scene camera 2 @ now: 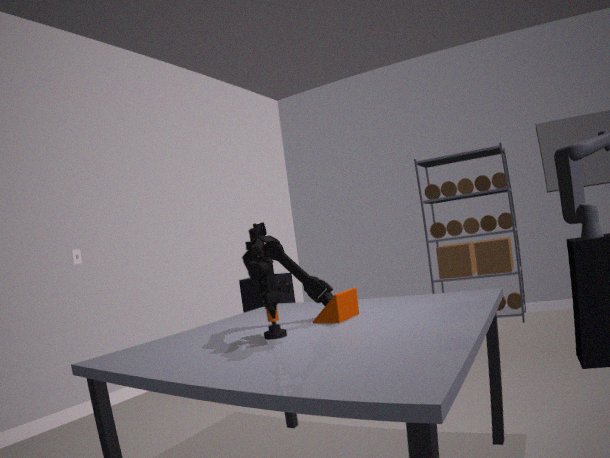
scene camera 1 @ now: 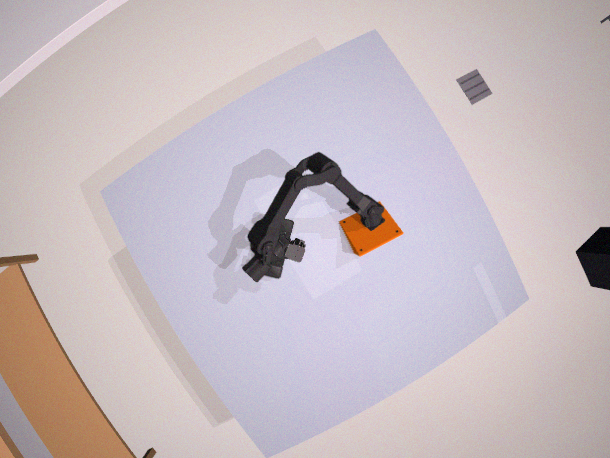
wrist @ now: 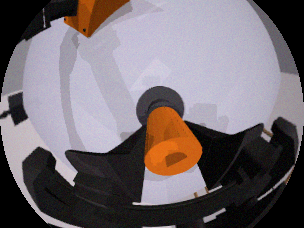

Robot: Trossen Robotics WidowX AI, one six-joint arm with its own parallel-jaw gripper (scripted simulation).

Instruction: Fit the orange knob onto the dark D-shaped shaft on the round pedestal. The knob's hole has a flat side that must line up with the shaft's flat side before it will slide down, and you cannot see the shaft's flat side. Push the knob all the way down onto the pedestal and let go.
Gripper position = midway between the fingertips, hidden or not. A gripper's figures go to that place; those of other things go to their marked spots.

Labels:
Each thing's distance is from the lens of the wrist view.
my gripper (wrist: 164, 126): 0.10 m
orange knob (wrist: 170, 147): 0.05 m
dark round pedestal (wrist: 158, 96): 0.14 m
The marked spots on the dark round pedestal and the orange knob are 0.10 m apart.

